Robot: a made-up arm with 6 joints. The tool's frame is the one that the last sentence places. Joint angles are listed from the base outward.
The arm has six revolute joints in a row. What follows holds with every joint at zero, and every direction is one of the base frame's.
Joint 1 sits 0.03 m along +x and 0.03 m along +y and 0.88 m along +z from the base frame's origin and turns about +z.
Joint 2 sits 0.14 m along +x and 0.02 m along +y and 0.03 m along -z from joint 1 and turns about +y.
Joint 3 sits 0.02 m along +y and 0.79 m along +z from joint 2 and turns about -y.
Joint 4 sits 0.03 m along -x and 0.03 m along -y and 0.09 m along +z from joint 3 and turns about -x.
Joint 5 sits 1.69 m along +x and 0.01 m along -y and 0.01 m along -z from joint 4 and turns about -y.
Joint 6 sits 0.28 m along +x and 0.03 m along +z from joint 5 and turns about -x.
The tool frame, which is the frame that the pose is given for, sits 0.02 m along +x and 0.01 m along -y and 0.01 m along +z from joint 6; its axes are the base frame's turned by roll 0, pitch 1.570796 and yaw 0 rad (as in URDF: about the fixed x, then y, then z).
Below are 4 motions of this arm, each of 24 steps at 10 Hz.
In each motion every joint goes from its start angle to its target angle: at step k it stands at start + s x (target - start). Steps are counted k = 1, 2, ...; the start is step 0. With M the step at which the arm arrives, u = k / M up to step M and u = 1 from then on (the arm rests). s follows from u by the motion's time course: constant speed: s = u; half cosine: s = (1 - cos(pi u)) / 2; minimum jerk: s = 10 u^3 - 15 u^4 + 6 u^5.
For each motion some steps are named. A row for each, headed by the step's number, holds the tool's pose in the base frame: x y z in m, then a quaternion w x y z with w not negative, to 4 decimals.
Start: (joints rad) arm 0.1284 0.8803 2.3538 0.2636 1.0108 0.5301
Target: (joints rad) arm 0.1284 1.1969 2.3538 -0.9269 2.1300 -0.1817
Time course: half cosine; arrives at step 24
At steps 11, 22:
11: 0.8692 0.0572 2.9457 0.8037 0.1967 -0.5597 0.0450
22: 1.3061 0.0107 2.5791 0.5660 0.4029 -0.6846 0.2205

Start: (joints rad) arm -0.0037 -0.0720 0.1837 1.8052 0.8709 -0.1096
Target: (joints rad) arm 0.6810 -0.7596 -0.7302 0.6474 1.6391 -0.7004
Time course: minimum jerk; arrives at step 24
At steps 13, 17, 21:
13: 1.2633 0.8235 1.9978 0.8092 -0.5265 0.0708 0.2511
17: 0.9883 0.9008 1.8862 0.7722 -0.3997 -0.0002 0.4939
21: 0.8676 0.9091 1.8130 0.7315 -0.3273 -0.0386 0.5969

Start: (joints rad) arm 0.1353 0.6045 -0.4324 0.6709 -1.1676 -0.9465
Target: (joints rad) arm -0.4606 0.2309 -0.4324 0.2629 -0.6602 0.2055
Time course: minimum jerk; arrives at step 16
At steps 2, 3, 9, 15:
2: 1.4593 0.0316 -0.1030 0.1259 -0.1533 -0.9129 0.3566
3: 1.4724 0.0094 -0.0916 0.1277 -0.1507 -0.9186 0.3424
9: 1.6281 -0.4463 0.1588 0.0441 -0.0871 -0.9837 0.1509
15: 1.6195 -0.8110 0.3859 0.0845 0.0334 0.9877 -0.1273

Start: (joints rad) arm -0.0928 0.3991 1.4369 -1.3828 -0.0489 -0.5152
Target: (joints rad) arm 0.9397 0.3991 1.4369 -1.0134 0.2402 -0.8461
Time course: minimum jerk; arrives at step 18
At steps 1, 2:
1: 1.4085 -0.0995 3.3020 0.5913 0.2119 0.1651 0.7604
2: 1.4095 -0.0862 3.3020 0.5878 0.2117 0.1650 0.7632

